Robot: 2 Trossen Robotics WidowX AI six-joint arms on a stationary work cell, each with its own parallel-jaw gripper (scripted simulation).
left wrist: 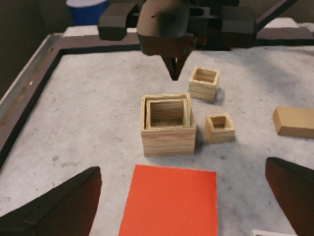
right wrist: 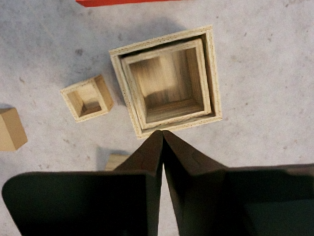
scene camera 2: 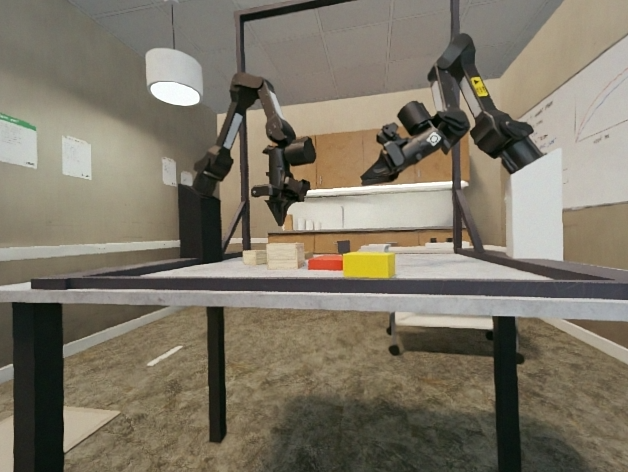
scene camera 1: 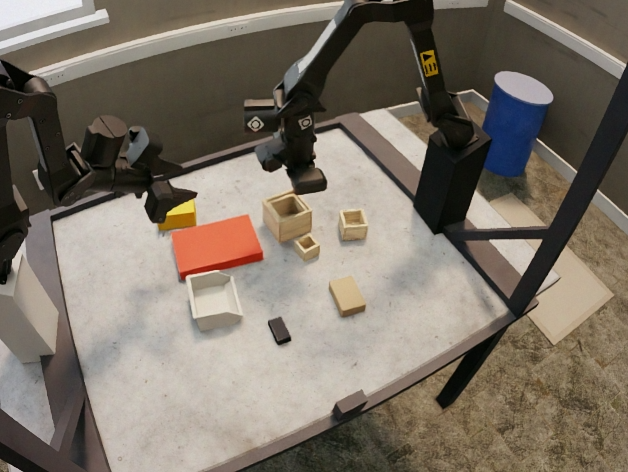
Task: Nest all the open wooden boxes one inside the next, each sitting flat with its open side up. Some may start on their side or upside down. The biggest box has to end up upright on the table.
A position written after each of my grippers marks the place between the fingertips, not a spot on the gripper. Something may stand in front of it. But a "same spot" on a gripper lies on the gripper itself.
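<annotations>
My left gripper shows in the left wrist view [183,170], and my right gripper and a wooden box show in that view too. My right gripper is there in the right wrist view [161,136], together with the wooden box, while my left gripper is out of frame in the right wrist view. As for my left gripper in scene camera 2 [361,182], it shares that view with my right gripper, and the wooden box shows in scene camera 2 [280,256] as well. I find my left gripper in scene camera 1 [189,181], my right gripper in scene camera 1 [297,190] and the wooden box in scene camera 1 [299,224]. On my right gripper, [scene camera 2: 279,208] and [left wrist: 162,56] are the same spot. On the wooden box, [right wrist: 206,32] and [left wrist: 143,129] are the same spot too.
</annotations>
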